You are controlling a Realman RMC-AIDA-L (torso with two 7-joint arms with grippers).
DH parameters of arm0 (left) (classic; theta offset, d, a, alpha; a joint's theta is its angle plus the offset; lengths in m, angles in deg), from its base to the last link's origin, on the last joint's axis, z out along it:
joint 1: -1.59 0.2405 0 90
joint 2: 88.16 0 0 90
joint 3: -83.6 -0.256 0 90
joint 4: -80.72 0 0 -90
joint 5: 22.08 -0.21 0 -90
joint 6: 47.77 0 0 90
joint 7: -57.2 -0.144 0 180
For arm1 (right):
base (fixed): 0 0 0 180
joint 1: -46.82 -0.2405 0 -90
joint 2: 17.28 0 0 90
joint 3: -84.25 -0.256 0 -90
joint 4: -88.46 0 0 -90
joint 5: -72.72 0.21 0 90
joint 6: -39.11 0 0 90
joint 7: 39.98 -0.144 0 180
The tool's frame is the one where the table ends.
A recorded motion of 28 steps. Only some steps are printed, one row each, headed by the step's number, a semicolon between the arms.
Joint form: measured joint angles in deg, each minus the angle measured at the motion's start. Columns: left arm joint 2, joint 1, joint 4, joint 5, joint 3, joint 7, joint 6; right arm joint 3, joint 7, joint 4, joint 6, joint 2, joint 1, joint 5.
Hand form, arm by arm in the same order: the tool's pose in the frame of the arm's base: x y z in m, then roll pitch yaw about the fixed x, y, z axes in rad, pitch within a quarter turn. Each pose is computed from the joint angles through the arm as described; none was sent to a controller.
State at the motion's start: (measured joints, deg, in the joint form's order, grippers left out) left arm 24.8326 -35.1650 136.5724 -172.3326 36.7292 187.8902 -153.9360; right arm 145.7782 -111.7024 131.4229 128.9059 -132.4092 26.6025 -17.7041
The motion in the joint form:
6: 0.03 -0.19 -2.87 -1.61 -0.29 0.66 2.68; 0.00 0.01 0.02 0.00 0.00 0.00 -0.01
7: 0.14 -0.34 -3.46 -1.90 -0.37 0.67 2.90; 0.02 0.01 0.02 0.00 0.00 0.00 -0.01
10: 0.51 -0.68 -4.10 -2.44 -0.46 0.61 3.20; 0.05 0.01 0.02 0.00 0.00 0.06 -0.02
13: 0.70 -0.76 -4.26 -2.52 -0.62 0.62 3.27; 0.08 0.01 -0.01 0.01 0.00 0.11 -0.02
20: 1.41 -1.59 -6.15 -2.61 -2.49 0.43 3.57; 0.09 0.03 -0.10 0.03 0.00 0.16 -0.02
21: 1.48 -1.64 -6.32 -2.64 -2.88 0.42 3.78; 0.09 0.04 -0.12 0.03 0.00 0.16 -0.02
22: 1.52 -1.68 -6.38 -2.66 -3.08 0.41 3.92; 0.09 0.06 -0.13 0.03 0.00 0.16 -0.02
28: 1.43 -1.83 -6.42 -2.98 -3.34 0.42 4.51; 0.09 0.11 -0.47 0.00 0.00 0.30 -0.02
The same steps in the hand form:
6: -0.2816 0.3290 0.0573 -2.9274 0.1766 1.0855; 0.2585 0.3021 0.0131 -2.9262 0.6104 -0.1945
7: -0.2823 0.3286 0.0550 -2.9292 0.1831 1.0894; 0.2585 0.3020 0.0130 -2.9265 0.6103 -0.1946
10: -0.2818 0.3284 0.0508 -2.9322 0.1932 1.0897; 0.2588 0.3017 0.0129 -2.9271 0.6098 -0.1957
13: -0.2813 0.3281 0.0488 -2.9349 0.1976 1.0887; 0.2591 0.3014 0.0127 -2.9281 0.6098 -0.1973
20: -0.2774 0.3262 0.0361 -2.9583 0.2411 1.0740; 0.2596 0.3009 0.0125 -2.9294 0.6100 -0.1996
21: -0.2773 0.3262 0.0347 -2.9572 0.2466 1.0714; 0.2596 0.3009 0.0125 -2.9295 0.6101 -0.1998
22: -0.2772 0.3264 0.0340 -2.9560 0.2490 1.0695; 0.2596 0.3009 0.0125 -2.9294 0.6100 -0.1996
28: -0.2778 0.3282 0.0344 -2.9426 0.2503 1.0668; 0.2612 0.2998 0.0117 -2.9325 0.6109 -0.2081

